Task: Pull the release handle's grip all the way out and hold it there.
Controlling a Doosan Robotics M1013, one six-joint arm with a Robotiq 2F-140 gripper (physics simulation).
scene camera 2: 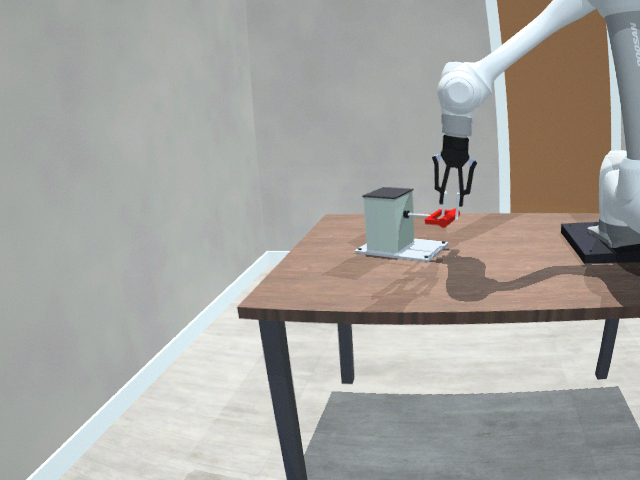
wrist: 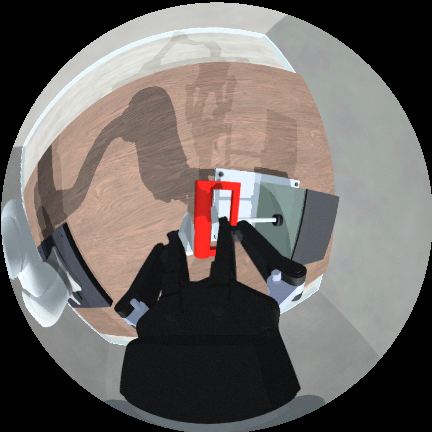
gripper: scene camera 2; wrist
same spot on base plate: [wrist: 249,181] = [scene camera 2: 405,253]
same spot on gripper: [wrist: 284,278] = [scene camera 2: 436,158]
